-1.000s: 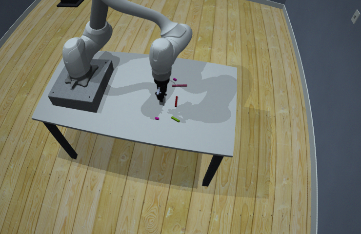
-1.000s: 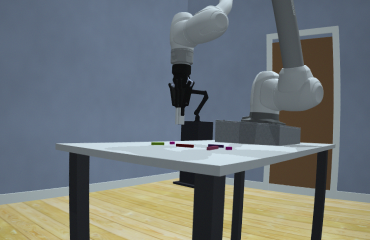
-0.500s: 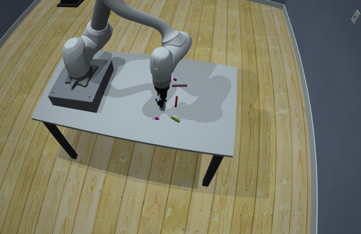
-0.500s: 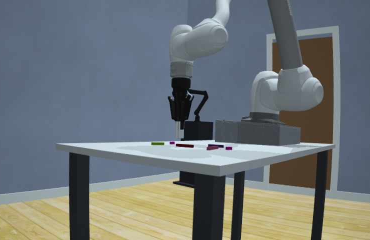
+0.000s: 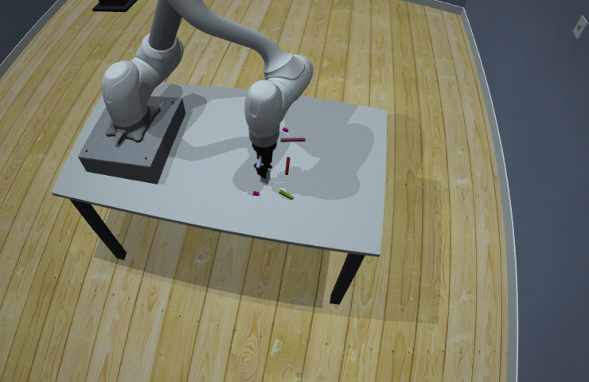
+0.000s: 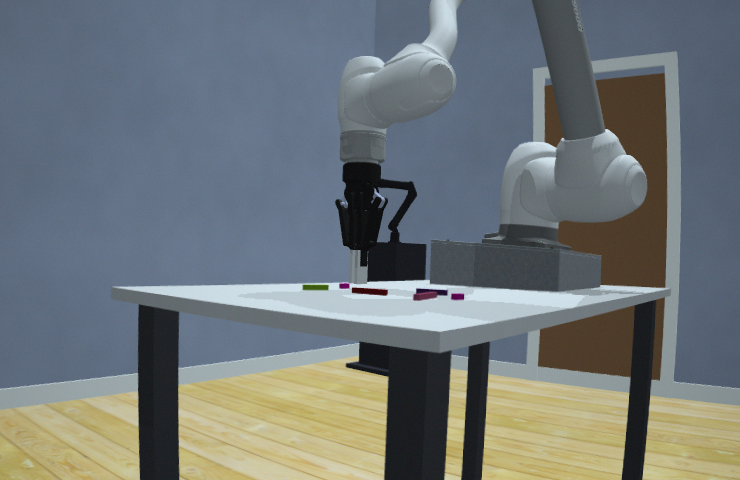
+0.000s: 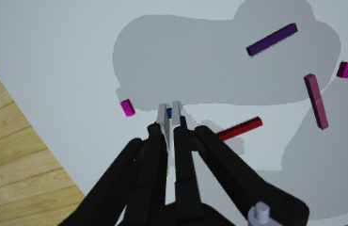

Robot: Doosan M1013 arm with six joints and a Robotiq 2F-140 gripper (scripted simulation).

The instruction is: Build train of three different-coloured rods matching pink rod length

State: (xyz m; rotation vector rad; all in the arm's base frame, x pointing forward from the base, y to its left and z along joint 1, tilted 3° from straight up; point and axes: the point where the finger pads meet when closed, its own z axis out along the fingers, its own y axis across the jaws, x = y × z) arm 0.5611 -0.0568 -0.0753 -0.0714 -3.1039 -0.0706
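The blue rod is 30 mm below my hand. The rest, counted from my hand: red rod 80 mm to the left, 50 mm ahead, 40 mm below; purple rod 140 mm to the left, 60 mm behind, 40 mm below; lime rod 80 mm ahead, 40 mm below, 30 mm to the right.
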